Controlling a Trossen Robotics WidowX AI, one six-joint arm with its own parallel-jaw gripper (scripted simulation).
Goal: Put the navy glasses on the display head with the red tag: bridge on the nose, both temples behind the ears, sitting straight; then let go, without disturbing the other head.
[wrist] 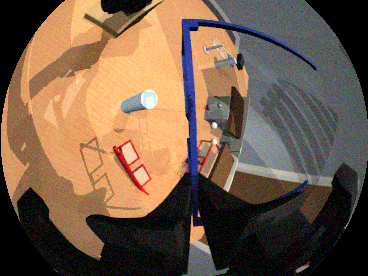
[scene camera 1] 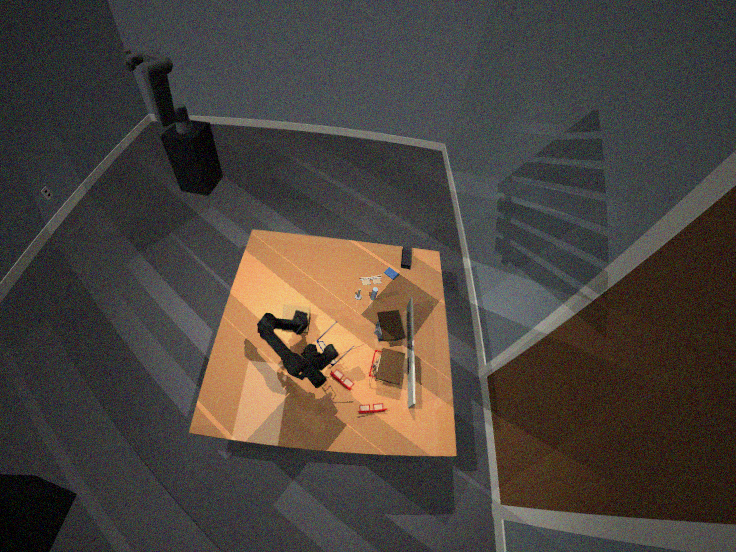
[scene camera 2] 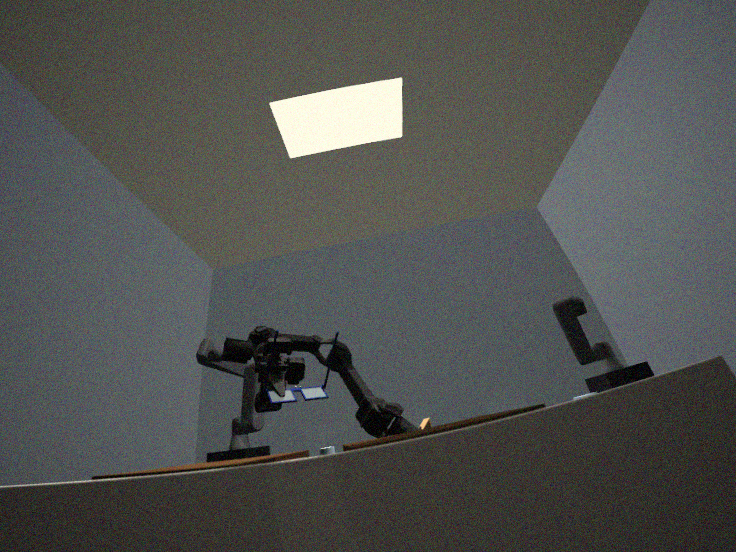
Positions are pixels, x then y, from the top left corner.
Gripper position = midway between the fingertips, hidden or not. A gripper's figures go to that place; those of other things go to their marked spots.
Labels:
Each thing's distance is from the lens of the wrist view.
my gripper (wrist: pixel 191 177): 10 cm
head (wrist: pixel 227 112): 43 cm
head (wrist: pixel 217 167): 37 cm

